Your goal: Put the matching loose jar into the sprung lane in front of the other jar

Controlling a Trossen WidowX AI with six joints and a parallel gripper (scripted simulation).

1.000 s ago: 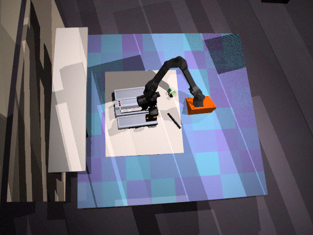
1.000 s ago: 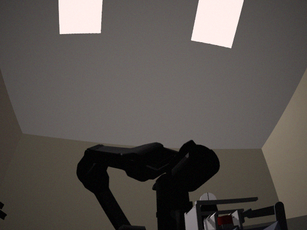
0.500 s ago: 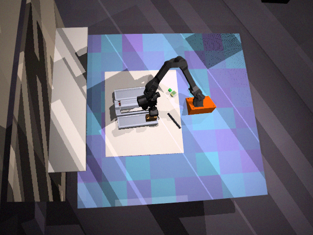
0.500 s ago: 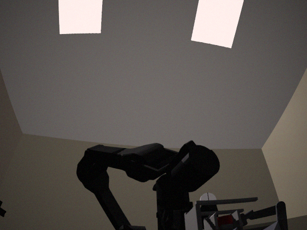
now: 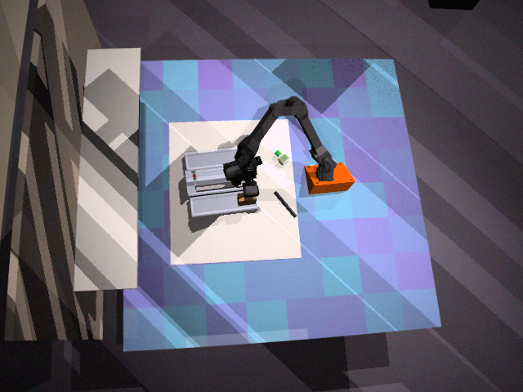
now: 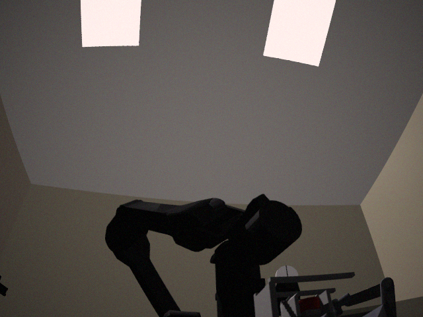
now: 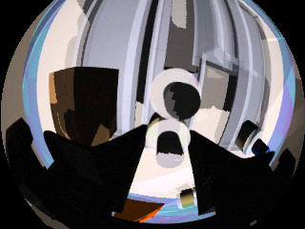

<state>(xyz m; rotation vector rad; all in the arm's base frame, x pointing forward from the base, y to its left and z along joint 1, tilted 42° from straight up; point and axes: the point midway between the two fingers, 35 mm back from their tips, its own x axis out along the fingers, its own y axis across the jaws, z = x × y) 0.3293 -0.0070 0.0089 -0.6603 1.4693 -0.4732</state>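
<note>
Now: gripper tip 10 mm short of the brown box, 80 mm to the right of it and 10 mm below it. Round my gripper tip: black rod 160 mm behind, 100 mm to the left, 30 mm below.
</note>
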